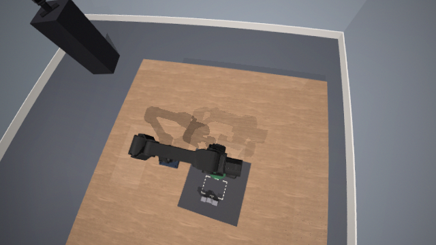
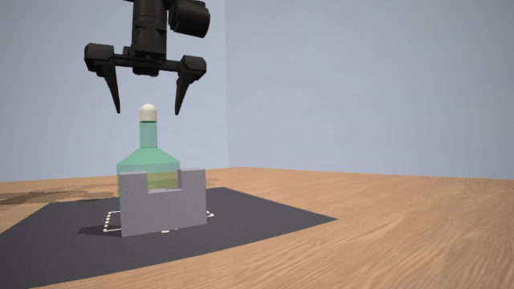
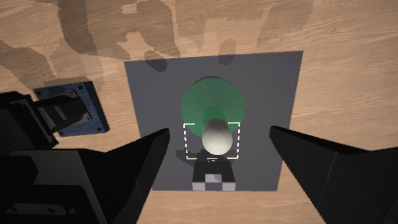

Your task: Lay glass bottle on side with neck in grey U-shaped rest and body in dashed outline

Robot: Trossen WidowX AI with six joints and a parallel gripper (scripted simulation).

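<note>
My gripper tip is 10 mm to the left of the green glass bottle and 50 mm above it. The rest, counted from my gripper tip: dark mat (20 mm behind, 80 mm to the right, 140 mm below).
</note>
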